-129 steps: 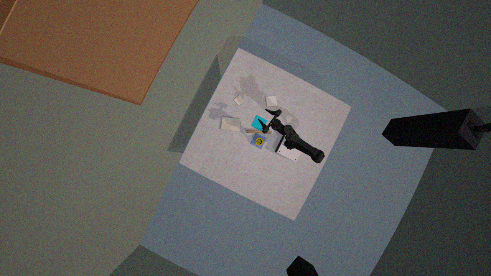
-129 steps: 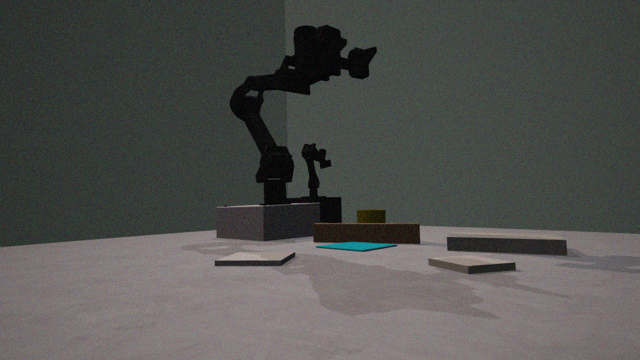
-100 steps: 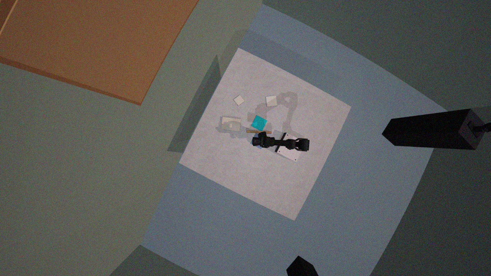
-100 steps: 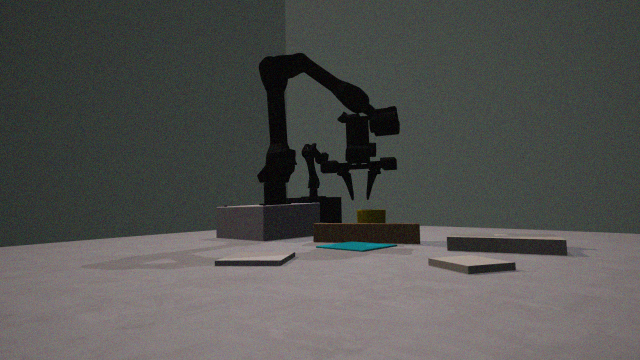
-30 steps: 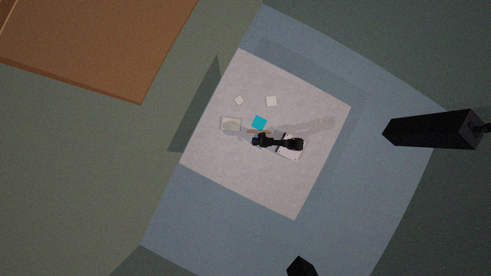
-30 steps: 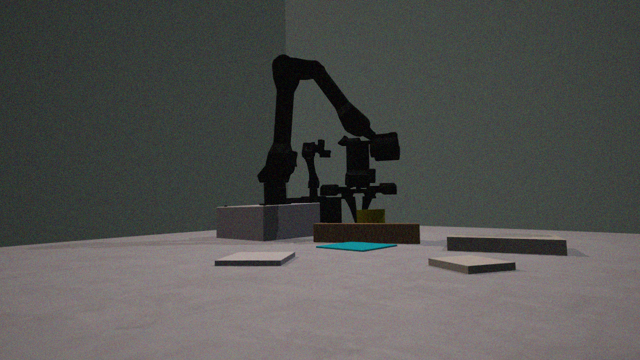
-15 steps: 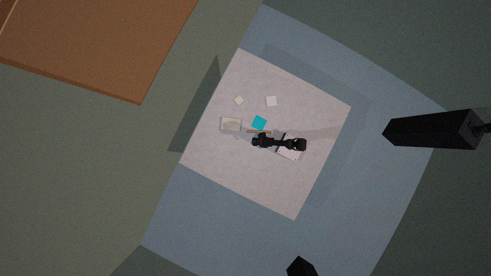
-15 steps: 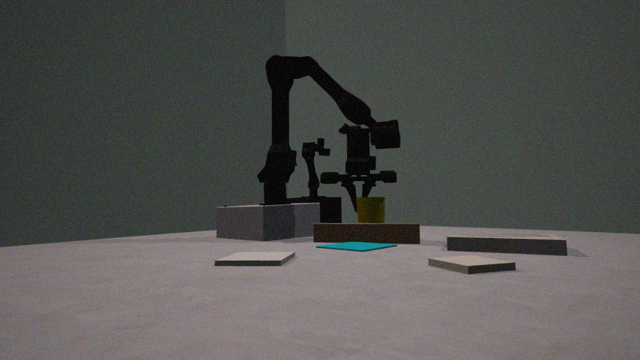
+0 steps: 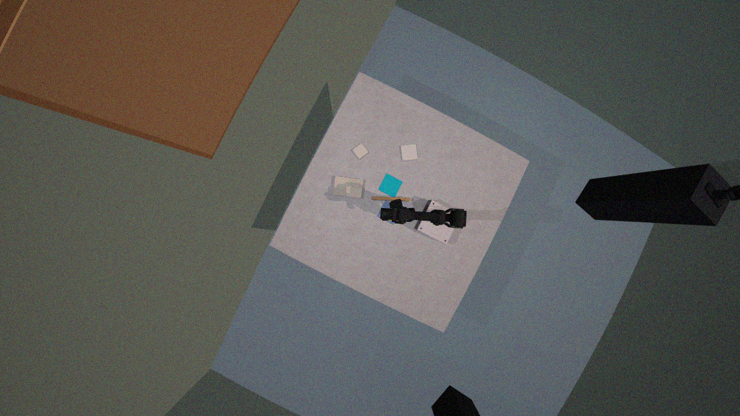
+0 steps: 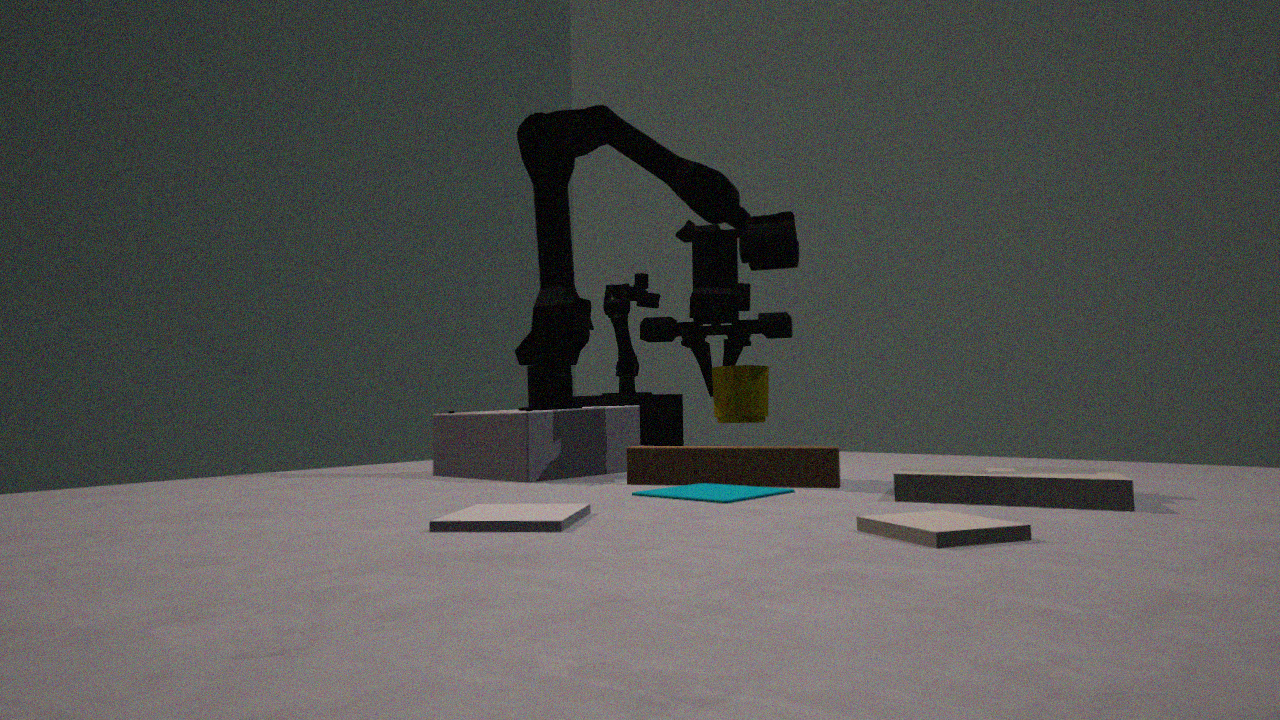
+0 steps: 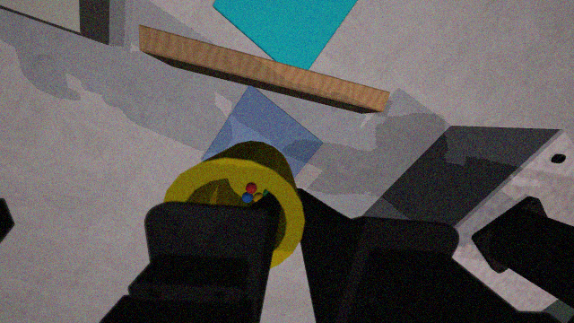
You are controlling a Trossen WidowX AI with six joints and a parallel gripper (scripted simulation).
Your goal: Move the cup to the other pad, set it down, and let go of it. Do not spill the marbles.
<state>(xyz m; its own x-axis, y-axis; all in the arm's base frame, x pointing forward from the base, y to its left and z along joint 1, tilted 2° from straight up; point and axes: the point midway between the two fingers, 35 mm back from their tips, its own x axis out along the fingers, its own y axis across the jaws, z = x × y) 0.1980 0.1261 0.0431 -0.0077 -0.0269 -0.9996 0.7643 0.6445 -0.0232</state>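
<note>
My gripper tip is now 2 cm to the right of the yellow cup and 2 cm short of it. From my gripper tip the other things lie so: cyan pad (13 cm to the right, 13 cm ahead, 11 cm below); wooden bar (9 cm below, 8 cm ahead, 6 cm to the right); grey slab (34 cm ahead, 9 cm below, 4 cm to the left).
</note>
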